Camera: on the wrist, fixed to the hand. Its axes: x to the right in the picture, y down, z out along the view.
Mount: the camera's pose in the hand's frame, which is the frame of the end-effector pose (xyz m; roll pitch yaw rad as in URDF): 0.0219 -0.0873 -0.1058 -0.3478 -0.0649 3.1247
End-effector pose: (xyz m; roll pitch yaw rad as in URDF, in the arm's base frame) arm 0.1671 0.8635 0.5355 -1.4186 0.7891 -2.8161
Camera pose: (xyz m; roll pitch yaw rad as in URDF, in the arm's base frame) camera 0.0676 0.9542 0.5694 1.1366 -0.7800 0.2316
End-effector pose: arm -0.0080 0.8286 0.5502 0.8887 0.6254 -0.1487
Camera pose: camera -0.0643 0.8644 0.4284 -1.2680 -0.6788 3.0439
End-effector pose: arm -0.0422 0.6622 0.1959 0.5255 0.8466 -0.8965
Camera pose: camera -0.1140 0.7160 0.0898 -0.8964 -0.9110 2.2744
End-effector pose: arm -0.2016 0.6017 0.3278 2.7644 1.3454 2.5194
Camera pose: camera -0.3280 0.5445 0.3213 3.0324 -1.2885 -0.4797
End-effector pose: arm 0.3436 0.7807 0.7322 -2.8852 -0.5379 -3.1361
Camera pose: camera 0.3889 0.7233 0.8503 2.5368 0.6050 0.0053
